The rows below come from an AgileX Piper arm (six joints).
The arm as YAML. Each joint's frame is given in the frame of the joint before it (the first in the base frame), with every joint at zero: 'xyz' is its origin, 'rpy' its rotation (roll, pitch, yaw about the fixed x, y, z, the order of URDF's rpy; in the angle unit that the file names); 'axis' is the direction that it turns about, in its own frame. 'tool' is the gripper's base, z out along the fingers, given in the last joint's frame.
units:
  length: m
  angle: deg
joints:
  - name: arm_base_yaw
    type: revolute
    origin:
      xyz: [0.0, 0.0, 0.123]
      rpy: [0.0, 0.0, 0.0]
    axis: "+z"
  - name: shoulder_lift
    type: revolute
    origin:
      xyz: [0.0, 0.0, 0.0]
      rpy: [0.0, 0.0, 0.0]
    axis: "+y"
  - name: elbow
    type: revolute
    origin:
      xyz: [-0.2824, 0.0, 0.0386]
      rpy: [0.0, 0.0, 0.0]
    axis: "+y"
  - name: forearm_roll
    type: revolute
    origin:
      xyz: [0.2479, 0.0, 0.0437]
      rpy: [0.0, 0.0, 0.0]
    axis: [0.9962, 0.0, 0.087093]
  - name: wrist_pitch
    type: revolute
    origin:
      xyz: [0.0, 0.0, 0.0]
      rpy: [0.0, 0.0, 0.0]
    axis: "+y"
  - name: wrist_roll
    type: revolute
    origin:
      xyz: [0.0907, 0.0, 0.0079]
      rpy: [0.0, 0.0, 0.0]
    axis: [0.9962, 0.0, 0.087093]
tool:
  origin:
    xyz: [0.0, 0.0, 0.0]
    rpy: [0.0, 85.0, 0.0]
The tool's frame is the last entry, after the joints.
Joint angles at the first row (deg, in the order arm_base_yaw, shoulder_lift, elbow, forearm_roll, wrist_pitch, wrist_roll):
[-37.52 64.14 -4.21 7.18 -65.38 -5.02]
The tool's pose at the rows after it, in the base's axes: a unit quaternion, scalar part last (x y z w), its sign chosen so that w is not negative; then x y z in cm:
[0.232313 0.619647 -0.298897 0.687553 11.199 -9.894 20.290]
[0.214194 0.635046 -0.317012 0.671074 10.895 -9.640 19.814]
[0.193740 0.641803 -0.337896 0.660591 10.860 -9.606 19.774]
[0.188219 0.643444 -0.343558 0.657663 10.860 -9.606 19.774]
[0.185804 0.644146 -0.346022 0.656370 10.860 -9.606 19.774]
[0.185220 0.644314 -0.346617 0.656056 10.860 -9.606 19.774]
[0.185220 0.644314 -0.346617 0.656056 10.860 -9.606 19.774]
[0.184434 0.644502 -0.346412 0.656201 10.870 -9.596 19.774]
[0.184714 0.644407 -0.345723 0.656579 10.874 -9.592 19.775]
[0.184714 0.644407 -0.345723 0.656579 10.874 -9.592 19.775]
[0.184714 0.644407 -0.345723 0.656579 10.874 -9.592 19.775]
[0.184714 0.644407 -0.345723 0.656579 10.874 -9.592 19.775]
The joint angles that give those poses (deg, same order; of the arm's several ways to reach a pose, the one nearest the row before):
[-37.52 63.37 -0.34 7.13 -65.37 -6.74]
[-37.52 63.16 0.78 7.03 -64.97 -10.29]
[-37.52 63.15 0.91 6.99 -65.07 -13.90]
[-37.52 63.15 0.91 6.99 -65.07 -14.88]
[-37.52 63.15 0.91 6.99 -65.07 -15.31]
[-37.52 63.15 0.91 6.99 -65.07 -15.41]
[-37.52 63.15 0.91 6.99 -65.07 -15.41]
[-37.52 63.16 0.91 6.89 -65.08 -15.41]
[-37.52 63.16 0.91 6.85 -65.07 -15.31]
[-37.52 63.16 0.91 6.85 -65.07 -15.31]
[-37.52 63.16 0.91 6.85 -65.07 -15.31]
[-37.52 63.16 0.91 6.85 -65.07 -15.31]

